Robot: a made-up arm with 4 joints.
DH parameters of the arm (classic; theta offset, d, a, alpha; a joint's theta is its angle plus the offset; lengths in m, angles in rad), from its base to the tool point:
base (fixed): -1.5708 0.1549 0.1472 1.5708
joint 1: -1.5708 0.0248 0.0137 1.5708
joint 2: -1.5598 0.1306 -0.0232 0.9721
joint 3: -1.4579 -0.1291 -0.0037 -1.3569
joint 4: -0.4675 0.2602 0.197 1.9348
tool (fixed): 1.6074 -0.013 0 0
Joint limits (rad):
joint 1: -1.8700..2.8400
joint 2: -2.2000..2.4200
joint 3: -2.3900..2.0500
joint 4: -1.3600..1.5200
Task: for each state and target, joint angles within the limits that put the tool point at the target. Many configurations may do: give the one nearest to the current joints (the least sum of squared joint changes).
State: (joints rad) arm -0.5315 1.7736 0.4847 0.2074
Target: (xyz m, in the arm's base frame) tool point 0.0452 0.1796 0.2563
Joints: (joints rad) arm -1.1101 1.1406 0.8621 -0.1790
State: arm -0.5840 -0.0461 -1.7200 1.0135
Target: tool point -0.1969 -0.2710 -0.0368
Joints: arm -0.6946 -0.2114 -1.7660 1.2119
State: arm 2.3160 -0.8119 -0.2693 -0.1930
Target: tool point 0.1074 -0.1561 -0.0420
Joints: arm 2.8400 -0.3616 -0.1905 -0.5184
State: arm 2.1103 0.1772 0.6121 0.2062
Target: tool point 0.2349 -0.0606 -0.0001
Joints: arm 1.6644 -0.5195 0.6204 0.0906
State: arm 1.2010 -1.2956 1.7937 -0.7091
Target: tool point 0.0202 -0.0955 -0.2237
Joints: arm 1.3612 -1.2945 1.7085 -0.7310
